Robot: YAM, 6 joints.
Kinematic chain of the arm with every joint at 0, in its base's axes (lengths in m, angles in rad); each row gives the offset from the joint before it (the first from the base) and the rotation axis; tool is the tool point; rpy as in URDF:
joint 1: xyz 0 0 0.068 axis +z
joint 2: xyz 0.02 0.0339 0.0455 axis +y
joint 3: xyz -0.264 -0.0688 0 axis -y
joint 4: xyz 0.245 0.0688 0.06 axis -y
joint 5: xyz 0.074 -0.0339 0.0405 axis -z
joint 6: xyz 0.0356 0 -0.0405 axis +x
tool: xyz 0 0 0 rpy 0 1.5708 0
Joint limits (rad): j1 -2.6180..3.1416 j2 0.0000..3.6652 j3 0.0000..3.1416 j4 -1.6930..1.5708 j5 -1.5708..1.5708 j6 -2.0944..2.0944
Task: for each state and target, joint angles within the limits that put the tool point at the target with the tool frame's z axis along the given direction. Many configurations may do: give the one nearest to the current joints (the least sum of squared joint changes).
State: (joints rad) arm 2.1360 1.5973 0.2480 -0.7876 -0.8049 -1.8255
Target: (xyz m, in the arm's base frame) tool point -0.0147 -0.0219 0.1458 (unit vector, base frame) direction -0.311 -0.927 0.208
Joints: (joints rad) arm 1.8861 1.7833 0.0022 -1.6196 -0.6228 -1.8255
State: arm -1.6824 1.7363 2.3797 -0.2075 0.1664 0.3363
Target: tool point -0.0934 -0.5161 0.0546 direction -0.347 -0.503 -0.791
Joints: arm -1.7321 2.5497 1.8257 -0.2373 0.2649 0.3363
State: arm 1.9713 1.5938 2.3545 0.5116 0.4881 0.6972
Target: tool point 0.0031 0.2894 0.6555 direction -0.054 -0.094 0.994
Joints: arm 1.5536 2.0923 2.7945 0.9639 -0.0524 0.6972
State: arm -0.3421 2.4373 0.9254 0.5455 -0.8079 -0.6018
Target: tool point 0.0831 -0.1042 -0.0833 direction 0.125 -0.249 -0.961
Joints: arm -0.8810 2.7350 0.2420 1.1977 0.0620 -0.6018
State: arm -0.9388 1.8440 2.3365 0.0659 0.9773 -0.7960
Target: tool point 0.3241 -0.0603 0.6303 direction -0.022 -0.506 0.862
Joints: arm -0.1294 2.0824 2.6483 0.9545 0.5291 -0.7960
